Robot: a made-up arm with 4 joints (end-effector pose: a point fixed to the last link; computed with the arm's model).
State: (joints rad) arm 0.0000 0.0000 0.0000 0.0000
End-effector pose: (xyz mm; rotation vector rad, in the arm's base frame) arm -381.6 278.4 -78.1 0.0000 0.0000 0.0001
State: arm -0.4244 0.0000 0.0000 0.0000
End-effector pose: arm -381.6 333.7 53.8 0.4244 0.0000 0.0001
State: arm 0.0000 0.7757 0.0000 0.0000
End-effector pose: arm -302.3 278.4 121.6 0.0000 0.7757 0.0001
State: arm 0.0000 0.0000 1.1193 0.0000
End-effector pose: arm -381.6 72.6 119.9 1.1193 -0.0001 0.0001
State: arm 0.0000 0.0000 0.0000 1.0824
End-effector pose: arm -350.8 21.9 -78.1 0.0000 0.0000 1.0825
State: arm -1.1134 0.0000 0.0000 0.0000
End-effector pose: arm -381.6 297.3 280.2 1.1134 -0.0001 0.0001
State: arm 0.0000 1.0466 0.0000 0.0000
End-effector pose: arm -242.1 278.4 169.2 0.0001 1.0466 0.0001
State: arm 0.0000 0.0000 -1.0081 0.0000
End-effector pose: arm -381.6 211.9 -329.2 -1.0081 0.0000 0.0001
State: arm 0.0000 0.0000 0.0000 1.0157
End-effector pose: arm -360.6 35.4 -78.1 0.0000 0.0000 1.0158
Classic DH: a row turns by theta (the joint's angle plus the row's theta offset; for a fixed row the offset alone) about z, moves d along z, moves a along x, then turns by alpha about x. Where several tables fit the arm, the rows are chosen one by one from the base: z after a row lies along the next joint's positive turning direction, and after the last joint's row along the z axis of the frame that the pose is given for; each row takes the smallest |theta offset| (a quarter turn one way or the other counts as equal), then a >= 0, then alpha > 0; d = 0 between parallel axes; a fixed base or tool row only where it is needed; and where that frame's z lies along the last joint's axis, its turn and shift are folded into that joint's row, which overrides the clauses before.
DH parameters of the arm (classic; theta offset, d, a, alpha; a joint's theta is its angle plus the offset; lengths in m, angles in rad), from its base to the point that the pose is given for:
base (fixed): -1.5708 0.1162 0 1.5708
joint 1: -1.5708 0.0976 0.1916 1.5708
joint 2: 0 0.0175 0.068 1.5708
joint 3: 1.5708 -0.0552 0.1583 -1.5708
joint 4: 1.1493 0 0.2508 0
tool (fixed): -2.72 0.0653 0 0

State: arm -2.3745 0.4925 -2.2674 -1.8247
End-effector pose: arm -188.4 514.5 420.0 0.3589 -0.1333 -1.4443
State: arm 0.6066 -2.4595 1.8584 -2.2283
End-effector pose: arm -339.1 -230.3 1.1 0.7551 0.0780 0.3060
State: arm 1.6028 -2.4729 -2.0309 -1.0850
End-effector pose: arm 245.5 130.8 217.5 -0.5788 2.7100 0.3706
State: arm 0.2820 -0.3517 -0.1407 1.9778
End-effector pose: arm -156.1 -118.8 -60.6 -0.6220 0.1839 1.9456
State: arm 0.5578 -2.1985 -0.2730 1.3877
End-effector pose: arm 12.2 -198.0 -180.2 -1.9306 -1.5356 0.9942
